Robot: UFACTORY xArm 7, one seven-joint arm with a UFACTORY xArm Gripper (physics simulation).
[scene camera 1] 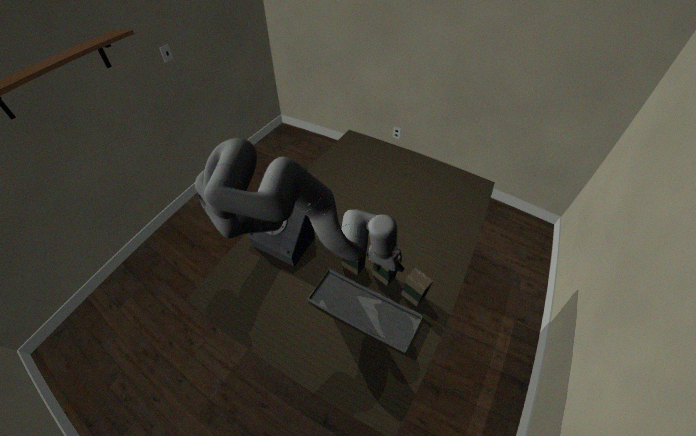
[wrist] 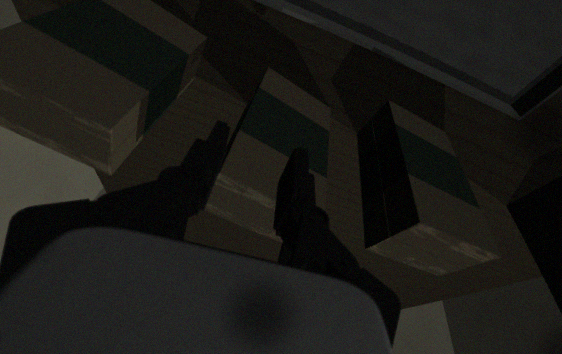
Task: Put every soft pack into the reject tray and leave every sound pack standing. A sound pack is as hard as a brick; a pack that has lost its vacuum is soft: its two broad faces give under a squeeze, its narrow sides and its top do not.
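Places are measured from the arm's base along level axes (x ahead, y left, z up), in millimetres.
Where they show: gripper, fingertip midpoint: (scene camera 1: 385, 270) (wrist: 257, 154).
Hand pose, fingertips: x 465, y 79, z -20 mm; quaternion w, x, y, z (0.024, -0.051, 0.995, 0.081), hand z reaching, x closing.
Note:
Each offset is from my fingertips to the top centre of the thing. Level surfaces: height alone.
Three tan packs with green bands stand in a row beside the grey reject tray {dy -119, dx +3, dz -106 mm} (scene camera 1: 344, 297) (wrist: 450, 45). The middle pack {dy +29, dx -21, dz -47 mm} (scene camera 1: 383, 274) (wrist: 287, 122) is between the gripper's fingers. My gripper (scene camera 1: 388, 266) (wrist: 257, 154) points down at it, part closed, one finger on each side; it is not gripping the pack firmly, and the dark view hides whether the pads touch. Another pack {dy +34, dx +119, dz +13 mm} (scene camera 1: 417, 286) (wrist: 75, 65) stands at the right of the row in the scene view, left in the wrist view. The third pack {dy +8, dx -143, dz +13 mm} (scene camera 1: 352, 264) (wrist: 435, 160) stands nearest the robot base, partly hidden by the arm in the scene view.
The packs and tray rest on a brown table top {dz -128 mm} (scene camera 1: 436, 200). The arm (scene camera 1: 323, 210) reaches across from its base (scene camera 1: 287, 246) on the left. The tray's long rim runs close beside the row of packs. No pack shows in the tray. The light is dim.

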